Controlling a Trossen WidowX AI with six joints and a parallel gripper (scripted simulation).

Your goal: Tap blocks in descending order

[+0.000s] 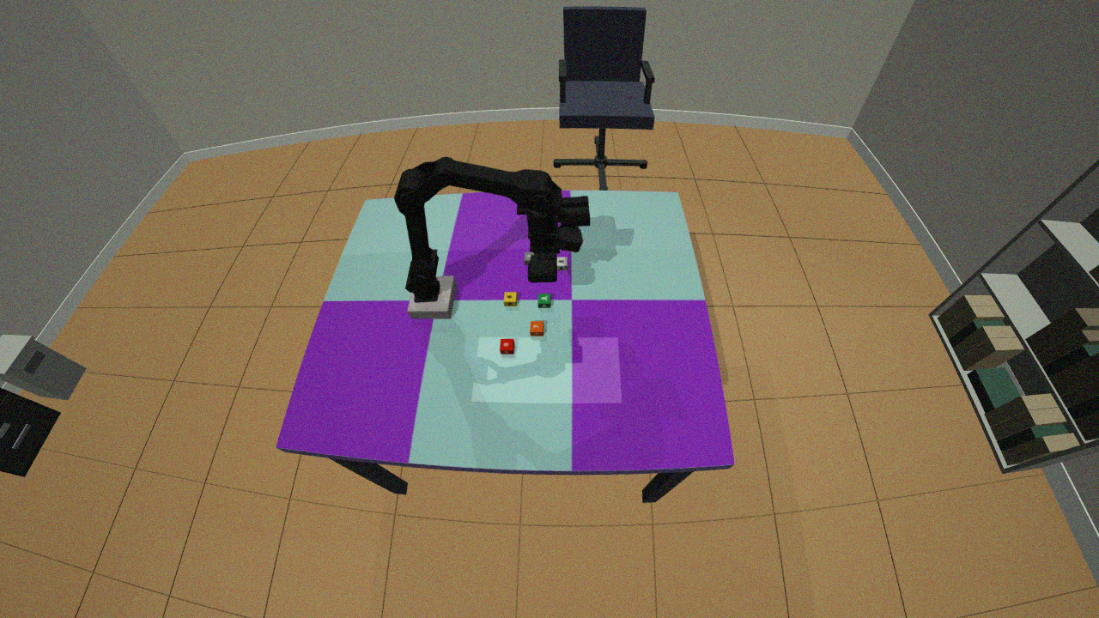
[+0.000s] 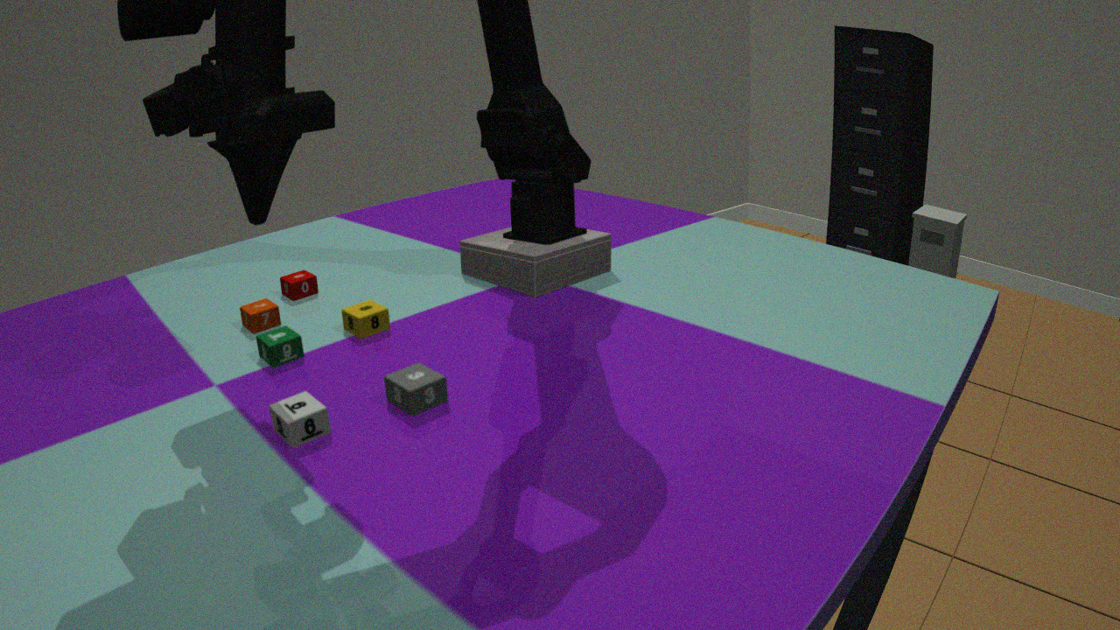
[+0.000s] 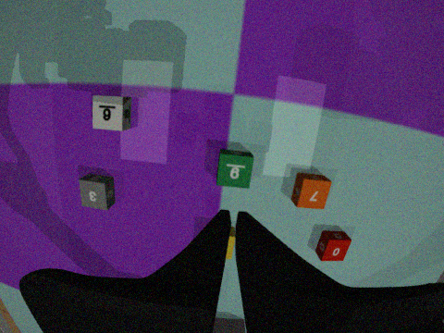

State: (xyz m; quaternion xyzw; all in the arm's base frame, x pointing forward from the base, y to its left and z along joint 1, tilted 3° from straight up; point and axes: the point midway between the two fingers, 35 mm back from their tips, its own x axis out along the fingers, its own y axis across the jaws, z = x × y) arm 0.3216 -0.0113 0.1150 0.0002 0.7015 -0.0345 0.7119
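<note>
Right now the yellow 8 block is 110 mm below my gripper tip and 100 mm behind it. Also, from my gripper tip: green block 110 mm below, 10 mm to the right, 10 mm behind; white block 120 mm to the left, 110 mm below, 40 mm ahead; orange 7 block 110 mm below, 90 mm to the right, 30 mm behind.
</note>
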